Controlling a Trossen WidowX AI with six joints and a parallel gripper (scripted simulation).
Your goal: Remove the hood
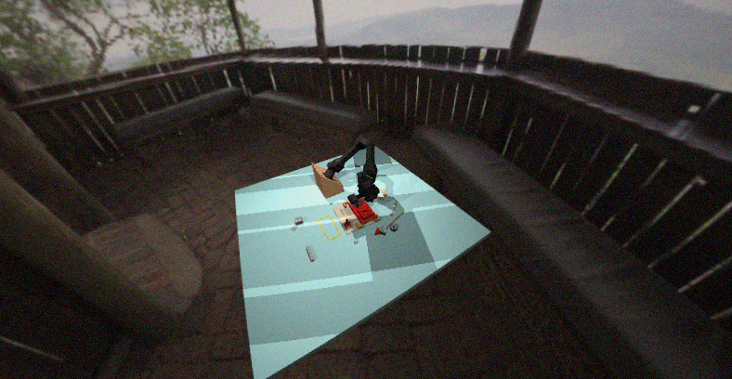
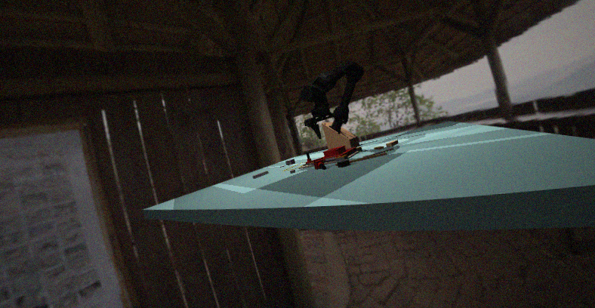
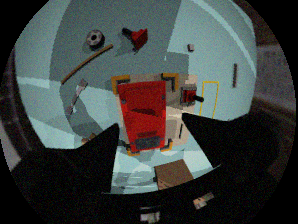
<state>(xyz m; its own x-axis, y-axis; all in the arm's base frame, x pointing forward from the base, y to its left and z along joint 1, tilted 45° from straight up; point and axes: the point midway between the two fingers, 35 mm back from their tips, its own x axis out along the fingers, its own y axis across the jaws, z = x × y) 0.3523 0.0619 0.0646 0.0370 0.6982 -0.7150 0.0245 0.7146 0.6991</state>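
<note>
Right now the red hood is 7 cm below my gripper tip and 1 cm behind it. Round my gripper tip: grey bar (39 cm to the right, 10 cm below, 6 cm ahead); dark wheel (17 cm ahead, 10 cm below, 9 cm to the left); wooden rod (14 cm to the left, 13 cm ahead, 10 cm below).
</note>
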